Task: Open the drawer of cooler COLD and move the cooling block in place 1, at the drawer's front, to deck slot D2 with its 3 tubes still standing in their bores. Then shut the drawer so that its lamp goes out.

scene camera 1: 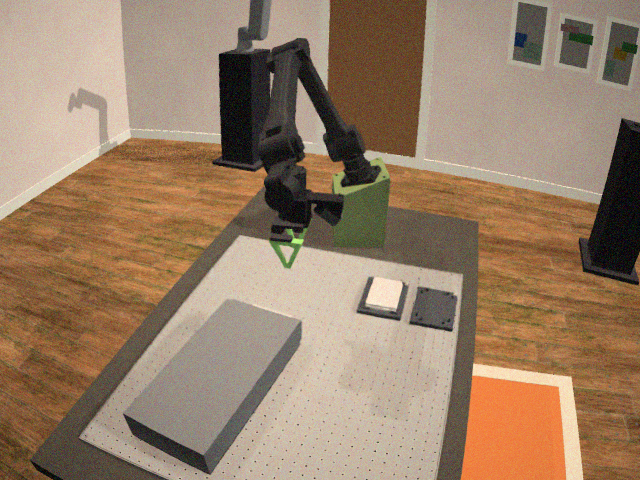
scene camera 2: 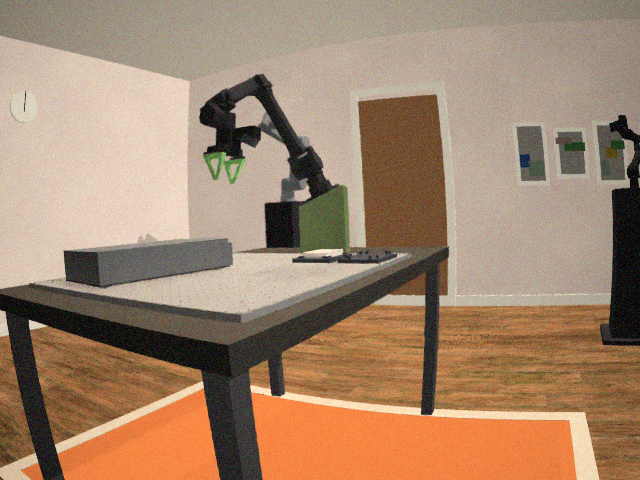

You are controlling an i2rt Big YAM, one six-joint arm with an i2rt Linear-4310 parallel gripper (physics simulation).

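Where they show: gripper, between the fingertips: (scene camera 1: 291, 257) (scene camera 2: 224, 181); arm's base, origin of its link: (scene camera 1: 361, 178) (scene camera 2: 324, 195).
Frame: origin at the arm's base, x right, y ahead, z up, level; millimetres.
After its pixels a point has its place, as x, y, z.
A long grey box (scene camera 1: 217, 372) @[28, 821, -120] (scene camera 2: 165, 262) @[-61, 819, -163], which appears to be the cooler, lies on the pegboard. Its far end, facing the robot, is turned away from both views, and no label, drawer front or lamp shows. The cooling block and its tubes do not show. Two dark square plates lie side by side at the far right of the board: one (scene camera 1: 379, 314) @[-202, 396, -194] (scene camera 2: 313, 259) @[-208, 395, -195] bears a white flat block (scene camera 1: 385, 293) @[-194, 322, -178] (scene camera 2: 323, 253) @[-229, 374, -179], the other (scene camera 1: 434, 308) @[-338, 315, -192] (scene camera 2: 368, 256) @[-343, 317, -192] is bare. Their slot numbers cannot be read. My gripper (scene camera 1: 287, 265) @[-27, 561, 37] (scene camera 2: 224, 180) @[-27, 561, 37] is open and empty, pointing down, high above the board beyond the box.
The light perforated board (scene camera 1: 320, 413) @[-190, 767, -204] (scene camera 2: 232, 294) @[-362, 893, -204] lies on a dark table (scene camera 1: 434, 222) @[-230, -221, -217] (scene camera 2: 155, 322) @[-383, 1096, -217]. The arm stands on a green pedestal (scene camera 1: 360, 217) @[-26, 68, -105] (scene camera 2: 324, 222) @[-37, 63, -99] at the table's far end. Black columns (scene camera 1: 240, 108) (scene camera 2: 624, 258) stand away from the table.
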